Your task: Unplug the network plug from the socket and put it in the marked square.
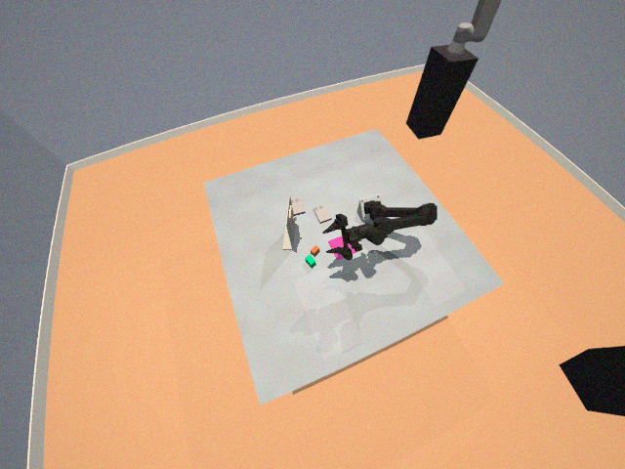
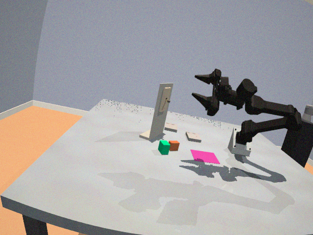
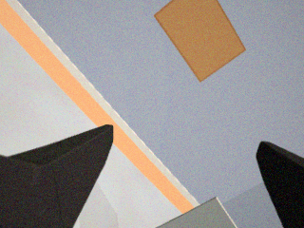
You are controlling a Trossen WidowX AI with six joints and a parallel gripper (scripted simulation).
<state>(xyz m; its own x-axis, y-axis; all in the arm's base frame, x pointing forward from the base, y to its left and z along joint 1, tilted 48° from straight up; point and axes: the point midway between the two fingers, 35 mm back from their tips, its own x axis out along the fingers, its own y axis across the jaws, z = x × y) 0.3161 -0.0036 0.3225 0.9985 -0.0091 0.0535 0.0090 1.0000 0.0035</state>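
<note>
Now: the network plug 230 mm to the right of my gripper tip, 120 mm below it and 90 mm ahead of it. The rest, counted from my gripper tip: cream upright panel (240 mm to the right, 180 mm below, 100 mm ahead); then brown cube (290 mm below, 100 mm to the right, 10 mm ahead); then green cube (280 mm below, 60 mm to the right, 50 mm ahead).
</note>
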